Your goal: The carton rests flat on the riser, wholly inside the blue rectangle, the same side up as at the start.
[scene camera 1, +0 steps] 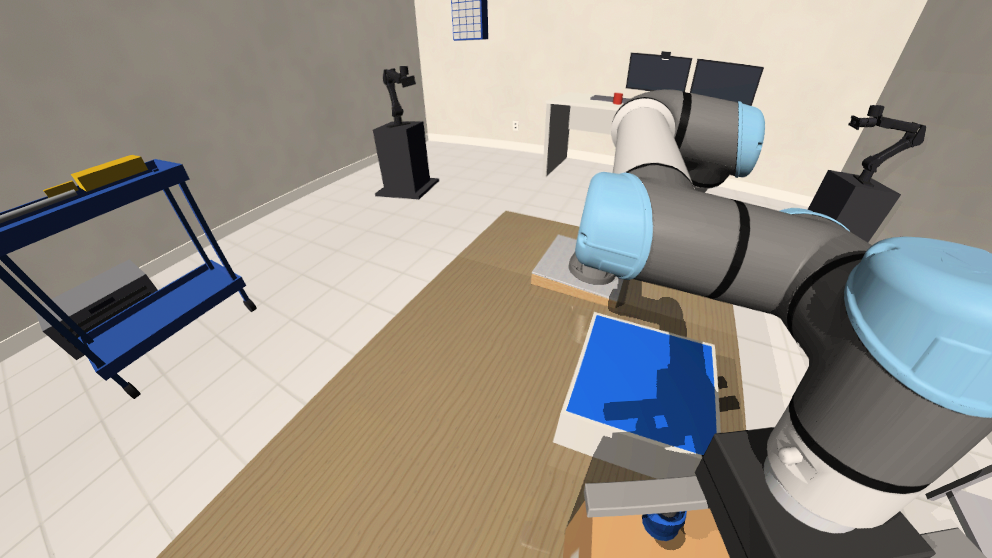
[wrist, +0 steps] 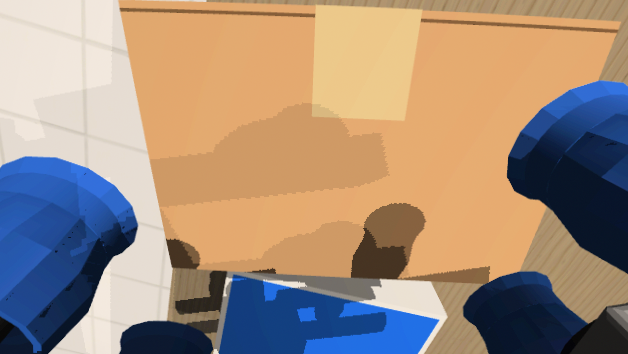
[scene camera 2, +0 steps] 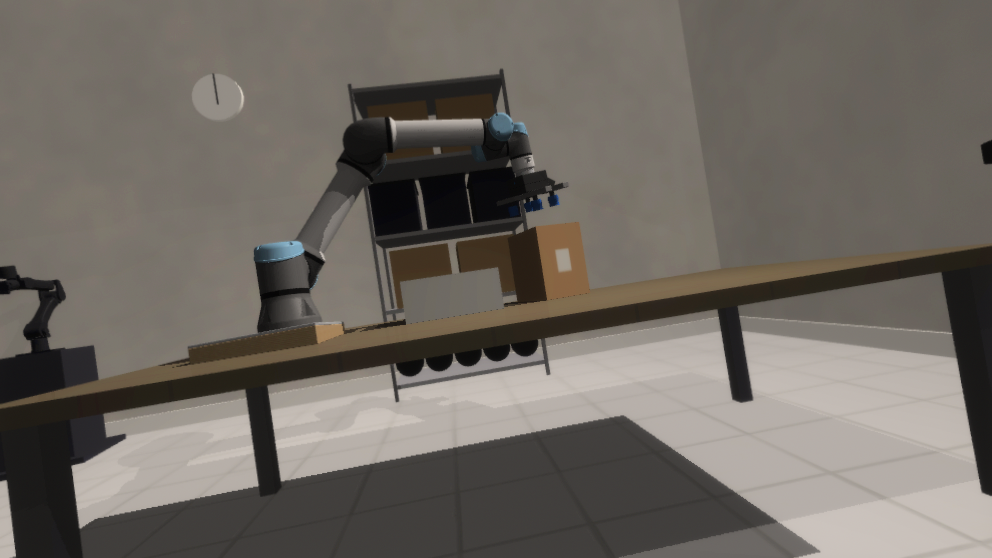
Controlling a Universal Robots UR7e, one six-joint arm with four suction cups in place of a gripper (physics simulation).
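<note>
The orange-brown carton (scene camera 1: 624, 541) (scene camera 2: 565, 281) (wrist: 250, 75) stands on the table beyond the riser. A pale patch lies on its top in the wrist view and a white label on its side in scene camera 2. The white riser (scene camera 1: 575, 433) (scene camera 2: 450, 294) (wrist: 425, 295) is beside it, separated by a small gap. The blue rectangle (scene camera 1: 624, 367) (wrist: 370, 335) covers most of the riser's top, with no carton on it. My gripper (scene camera 2: 534, 203) is open, its blue cups hanging above the carton's top with a visible gap. Its body hides part of the carton in scene camera 1.
The wooden table (scene camera 1: 346, 416) (scene camera 2: 693, 281) carries a grey-topped wooden slab (scene camera 1: 554, 260) (scene camera 2: 256, 343) near the arm's base. A shelf rack (scene camera 2: 430, 86) stands behind the arm. A blue cart (scene camera 1: 159, 315) and two pedestals (scene camera 1: 398, 156) (scene camera 1: 849, 201) with small black arms stand off the table.
</note>
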